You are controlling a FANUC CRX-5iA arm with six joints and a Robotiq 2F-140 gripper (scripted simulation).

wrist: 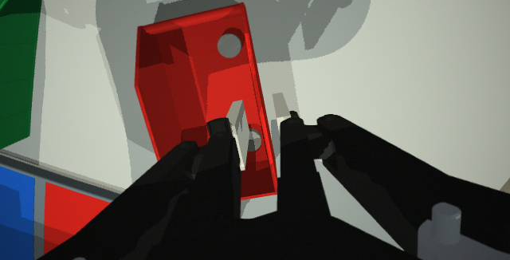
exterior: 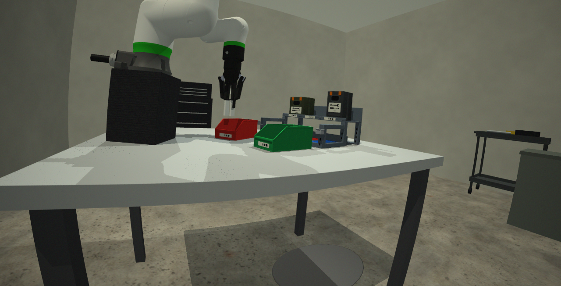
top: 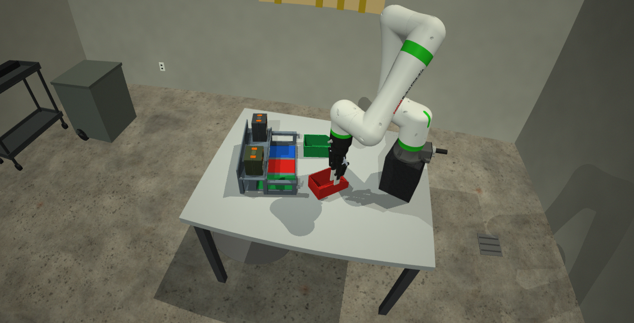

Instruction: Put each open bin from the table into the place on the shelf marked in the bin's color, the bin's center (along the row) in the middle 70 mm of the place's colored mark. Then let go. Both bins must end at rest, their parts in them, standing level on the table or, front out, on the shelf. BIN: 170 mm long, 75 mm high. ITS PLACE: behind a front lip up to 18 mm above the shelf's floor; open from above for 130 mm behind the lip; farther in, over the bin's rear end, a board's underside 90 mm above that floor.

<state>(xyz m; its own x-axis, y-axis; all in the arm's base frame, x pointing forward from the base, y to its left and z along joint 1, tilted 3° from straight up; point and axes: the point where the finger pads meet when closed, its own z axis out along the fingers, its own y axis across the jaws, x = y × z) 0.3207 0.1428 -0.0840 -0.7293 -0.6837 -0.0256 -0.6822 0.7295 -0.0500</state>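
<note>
The red bin is 3 cm ahead of my hand, 4 cm to the right of it and 8 cm below it. Round my hand: green bin (13 cm ahead, 28 cm to the right, 8 cm below).
</note>
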